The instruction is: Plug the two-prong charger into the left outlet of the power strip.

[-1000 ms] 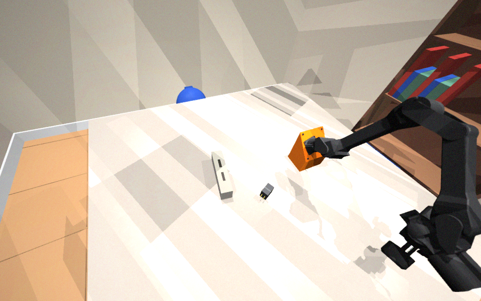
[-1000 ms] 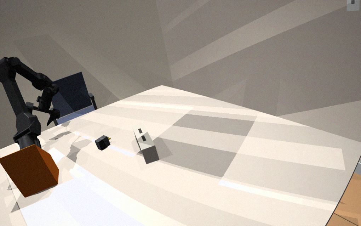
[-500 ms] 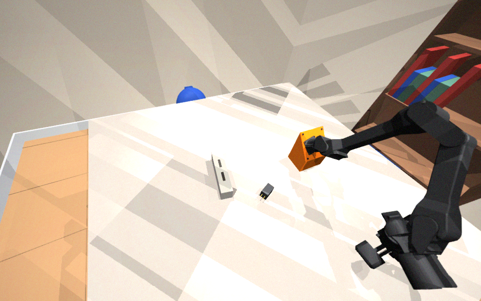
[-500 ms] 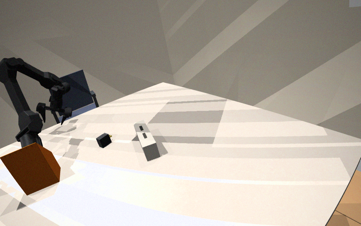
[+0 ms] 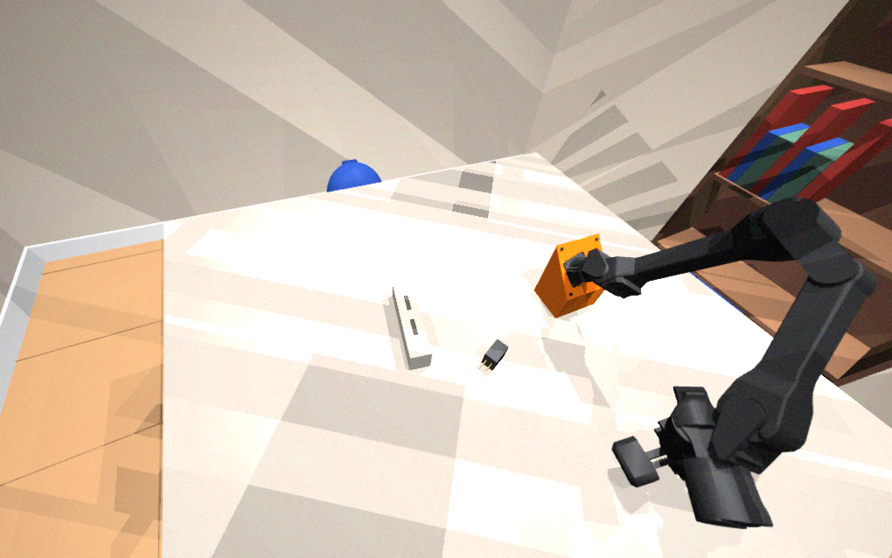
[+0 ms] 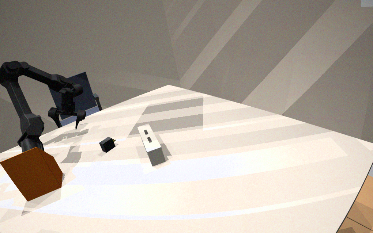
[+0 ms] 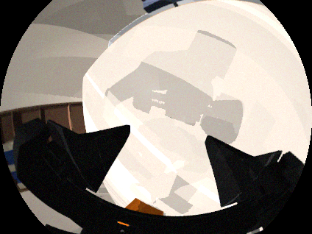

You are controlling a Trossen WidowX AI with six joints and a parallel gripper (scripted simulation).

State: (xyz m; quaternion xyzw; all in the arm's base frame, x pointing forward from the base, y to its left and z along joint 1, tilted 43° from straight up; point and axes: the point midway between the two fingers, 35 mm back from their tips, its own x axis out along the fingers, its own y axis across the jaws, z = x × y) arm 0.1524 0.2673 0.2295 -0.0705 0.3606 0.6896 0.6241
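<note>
My gripper tip is now 320 mm to the left of the two-prong charger, 140 mm short of it and 40 mm above it.
</note>
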